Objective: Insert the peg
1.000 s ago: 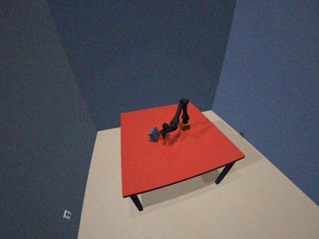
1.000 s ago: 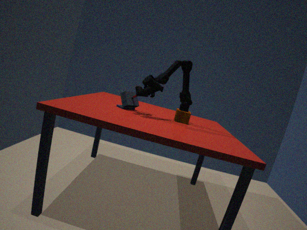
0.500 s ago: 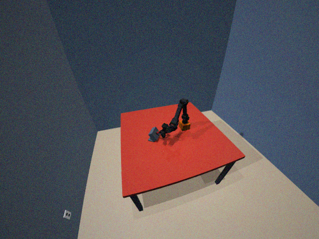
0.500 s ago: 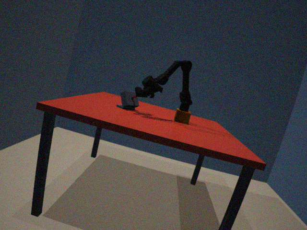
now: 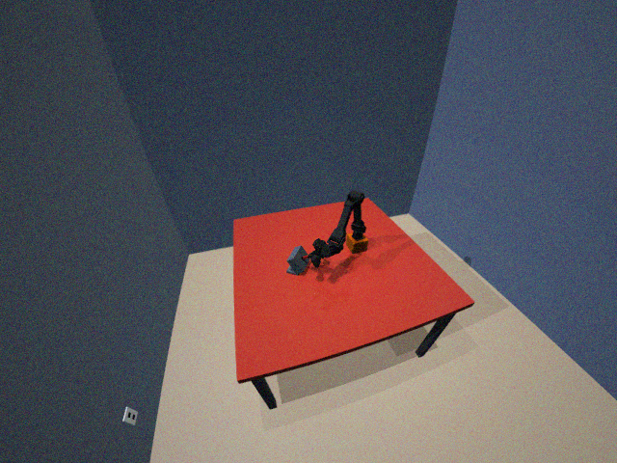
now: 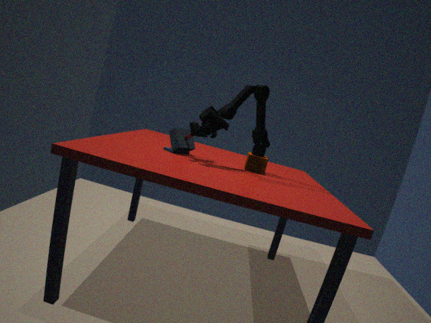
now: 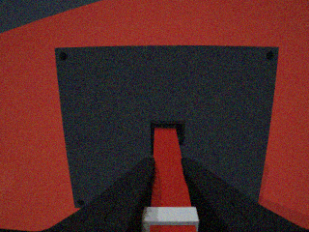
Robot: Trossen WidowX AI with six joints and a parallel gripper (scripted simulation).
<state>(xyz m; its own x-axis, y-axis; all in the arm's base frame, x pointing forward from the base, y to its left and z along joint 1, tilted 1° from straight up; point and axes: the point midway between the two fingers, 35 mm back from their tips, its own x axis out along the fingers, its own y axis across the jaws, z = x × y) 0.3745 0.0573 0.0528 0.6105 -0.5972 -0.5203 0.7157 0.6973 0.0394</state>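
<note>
The hole lies 30 mm ahead of my gripper tip, 30 mm to the right of it and 30 mm below it. From my gripper tip the other things lie so: sloped panel (40 mm ahead, 40 mm to the right, 40 mm below); then red peg (10 mm behind, 10 mm to the left, 10 mm above).
</note>
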